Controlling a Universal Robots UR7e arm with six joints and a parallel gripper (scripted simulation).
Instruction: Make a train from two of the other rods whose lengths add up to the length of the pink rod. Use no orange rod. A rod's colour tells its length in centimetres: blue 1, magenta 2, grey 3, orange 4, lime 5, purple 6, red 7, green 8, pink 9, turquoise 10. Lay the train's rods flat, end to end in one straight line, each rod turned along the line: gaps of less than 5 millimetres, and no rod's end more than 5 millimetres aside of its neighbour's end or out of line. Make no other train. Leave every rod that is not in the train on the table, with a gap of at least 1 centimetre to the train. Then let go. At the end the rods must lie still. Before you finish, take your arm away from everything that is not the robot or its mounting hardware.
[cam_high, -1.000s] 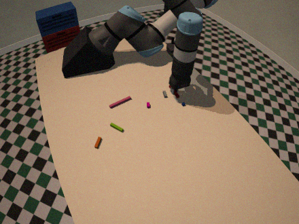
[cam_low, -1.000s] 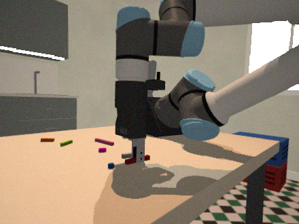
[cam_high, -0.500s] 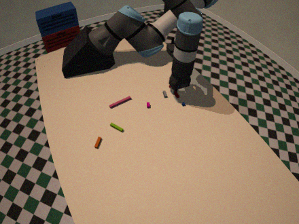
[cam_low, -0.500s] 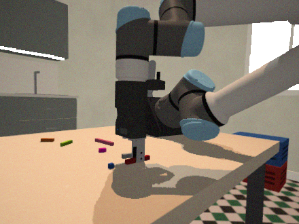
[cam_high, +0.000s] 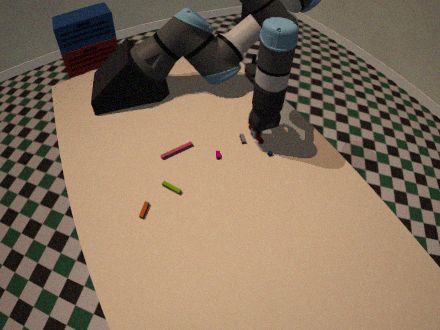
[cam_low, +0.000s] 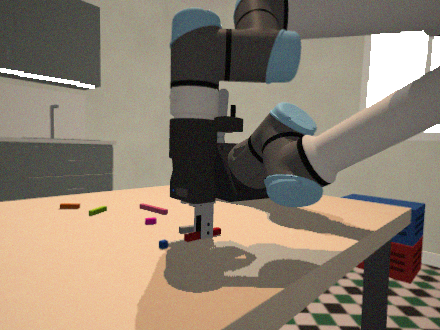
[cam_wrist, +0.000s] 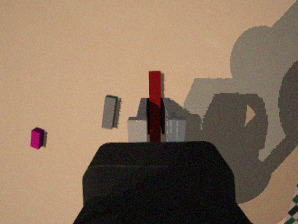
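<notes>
The grey rod lies 4 cm to the right of my hand and 1 cm below it. Round my hand: red rod: 1 cm below; magenta rod: 1 cm ahead, 13 cm to the right, 1 cm below; blue rod: 8 cm ahead, 1 cm to the right, 1 cm below.
</notes>
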